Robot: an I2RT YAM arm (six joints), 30 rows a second.
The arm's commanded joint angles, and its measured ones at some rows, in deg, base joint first. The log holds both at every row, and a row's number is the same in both.
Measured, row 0: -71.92, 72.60, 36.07, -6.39, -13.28, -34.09
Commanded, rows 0 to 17: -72.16, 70.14, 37.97, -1.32, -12.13, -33.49; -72.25, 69.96, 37.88, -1.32, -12.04, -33.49; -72.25, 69.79, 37.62, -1.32, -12.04, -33.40; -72.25, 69.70, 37.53, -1.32, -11.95, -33.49; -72.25, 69.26, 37.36, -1.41, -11.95, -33.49; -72.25, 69.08, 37.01, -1.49, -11.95, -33.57; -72.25, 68.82, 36.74, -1.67, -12.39, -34.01; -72.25, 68.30, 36.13, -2.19, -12.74, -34.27; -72.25, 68.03, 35.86, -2.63, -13.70, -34.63; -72.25, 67.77, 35.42, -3.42, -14.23, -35.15; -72.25, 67.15, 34.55, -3.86, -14.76, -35.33; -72.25, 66.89, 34.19, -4.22, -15.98, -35.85; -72.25, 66.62, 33.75, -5.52, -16.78, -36.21; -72.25, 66.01, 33.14, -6.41, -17.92, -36.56; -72.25, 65.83, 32.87, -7.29, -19.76, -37.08; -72.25, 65.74, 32.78, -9.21, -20.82, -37.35; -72.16, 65.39, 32.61, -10.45, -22.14, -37.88; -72.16, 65.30, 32.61, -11.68, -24.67, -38.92
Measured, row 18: -71.96, 66.81, 33.67, -6.55, -16.45, -36.03
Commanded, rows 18 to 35: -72.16, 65.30, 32.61, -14.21, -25.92, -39.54; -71.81, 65.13, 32.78, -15.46, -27.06, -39.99; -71.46, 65.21, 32.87, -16.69, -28.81, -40.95; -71.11, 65.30, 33.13, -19.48, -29.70, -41.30; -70.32, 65.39, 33.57, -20.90, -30.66, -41.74; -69.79, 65.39, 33.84, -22.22, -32.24, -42.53; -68.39, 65.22, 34.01, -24.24, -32.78, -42.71; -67.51, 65.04, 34.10, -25.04, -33.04, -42.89; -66.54, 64.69, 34.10, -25.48, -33.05, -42.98; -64.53, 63.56, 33.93, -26.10, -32.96, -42.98; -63.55, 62.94, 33.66, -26.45, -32.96, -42.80; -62.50, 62.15, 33.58, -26.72, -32.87, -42.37; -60.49, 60.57, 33.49, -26.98, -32.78, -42.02; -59.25, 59.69, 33.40, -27.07, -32.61, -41.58; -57.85, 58.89, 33.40, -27.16, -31.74, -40.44; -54.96, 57.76, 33.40, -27.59, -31.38, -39.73; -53.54, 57.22, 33.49, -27.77, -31.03, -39.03; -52.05, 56.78, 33.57, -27.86, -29.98, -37.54
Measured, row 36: -59.05, 59.05, 33.47, -19.14, -25.36, -42.35
